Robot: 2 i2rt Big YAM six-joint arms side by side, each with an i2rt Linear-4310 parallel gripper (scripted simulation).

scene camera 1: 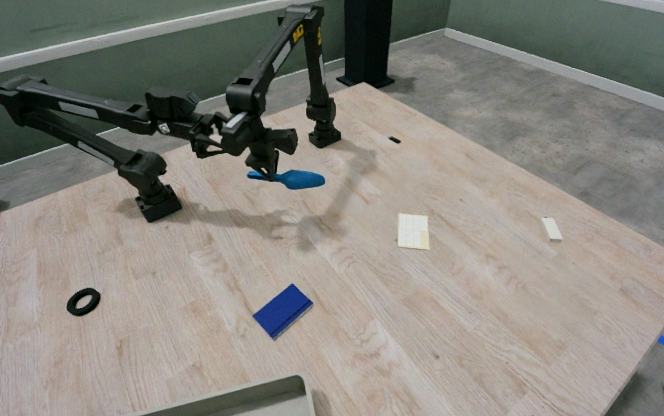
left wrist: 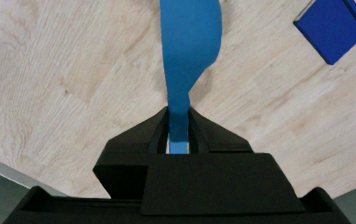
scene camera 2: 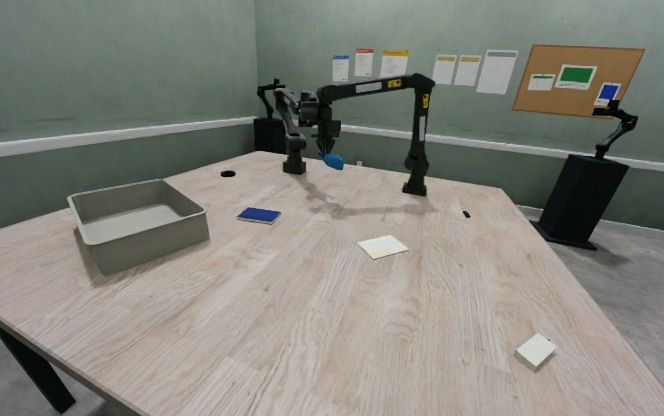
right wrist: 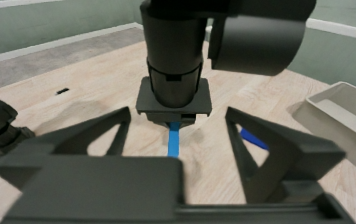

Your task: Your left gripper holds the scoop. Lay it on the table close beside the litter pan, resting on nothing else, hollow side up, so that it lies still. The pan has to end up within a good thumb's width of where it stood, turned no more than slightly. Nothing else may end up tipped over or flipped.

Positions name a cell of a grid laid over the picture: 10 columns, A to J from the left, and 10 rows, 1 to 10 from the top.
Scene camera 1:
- my right gripper: D4
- blue scoop: E5
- blue notebook: E8
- cream card: G6
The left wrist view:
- my left gripper: F5
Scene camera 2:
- cream card: F6
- grey litter pan: C6
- white block: I9
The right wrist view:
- my left gripper: E6
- my right gripper: F5
